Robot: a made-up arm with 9 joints. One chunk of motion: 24 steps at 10 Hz.
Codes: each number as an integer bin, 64 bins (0 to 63) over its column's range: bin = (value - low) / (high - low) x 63, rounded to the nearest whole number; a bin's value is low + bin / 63 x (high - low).
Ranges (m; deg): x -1.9..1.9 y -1.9..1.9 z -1.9..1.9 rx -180..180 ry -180..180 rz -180..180
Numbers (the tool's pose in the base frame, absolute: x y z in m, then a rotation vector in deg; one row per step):
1: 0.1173 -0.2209 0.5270 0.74 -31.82 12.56
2: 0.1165 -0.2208 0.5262 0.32 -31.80 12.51
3: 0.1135 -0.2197 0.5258 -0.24 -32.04 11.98
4: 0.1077 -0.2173 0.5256 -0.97 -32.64 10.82
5: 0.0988 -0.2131 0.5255 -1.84 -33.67 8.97
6: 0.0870 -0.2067 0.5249 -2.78 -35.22 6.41
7: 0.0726 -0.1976 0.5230 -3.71 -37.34 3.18
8: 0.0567 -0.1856 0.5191 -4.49 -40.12 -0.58
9: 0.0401 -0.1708 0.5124 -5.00 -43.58 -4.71
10: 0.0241 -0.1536 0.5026 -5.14 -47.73 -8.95
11: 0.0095 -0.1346 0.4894 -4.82 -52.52 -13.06
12: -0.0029 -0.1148 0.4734 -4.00 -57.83 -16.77
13: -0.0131 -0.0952 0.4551 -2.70 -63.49 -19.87
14: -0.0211 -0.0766 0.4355 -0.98 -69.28 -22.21
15: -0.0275 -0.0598 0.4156 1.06 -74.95 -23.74
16: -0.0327 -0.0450 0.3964 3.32 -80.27 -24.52
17: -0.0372 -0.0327 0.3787 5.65 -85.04 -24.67
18: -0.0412 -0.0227 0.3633 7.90 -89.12 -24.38
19: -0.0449 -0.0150 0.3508 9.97 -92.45 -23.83
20: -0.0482 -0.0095 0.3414 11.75 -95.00 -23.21
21: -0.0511 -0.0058 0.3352 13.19 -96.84 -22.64
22: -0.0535 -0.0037 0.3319 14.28 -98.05 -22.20
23: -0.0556 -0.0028 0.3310 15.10 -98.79 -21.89
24: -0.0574 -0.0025 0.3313 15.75 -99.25 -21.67
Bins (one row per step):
1: 33 28 40 32 26 34
2: 33 28 40 32 26 34
3: 33 28 40 31 26 34
4: 33 28 40 31 26 33
5: 33 28 40 31 26 33
6: 33 28 40 31 25 33
7: 33 28 40 31 25 32
8: 32 28 40 31 24 31
9: 32 29 40 31 24 31
10: 32 29 40 31 23 30
11: 32 29 40 31 22 29
12: 31 30 39 31 21 29
13: 31 30 39 31 20 28
14: 31 30 39 31 19 28
15: 31 31 38 32 18 27
16: 31 31 38 32 17 27
17: 31 31 38 32 17 27
18: 31 31 38 33 16 27
19: 31 31 37 33 15 27
20: 31 31 37 34 15 27
21: 31 31 37 34 15 28
22: 31 31 37 34 14 28
23: 31 31 37 34 14 28
24: 31 31 37 34 14 28

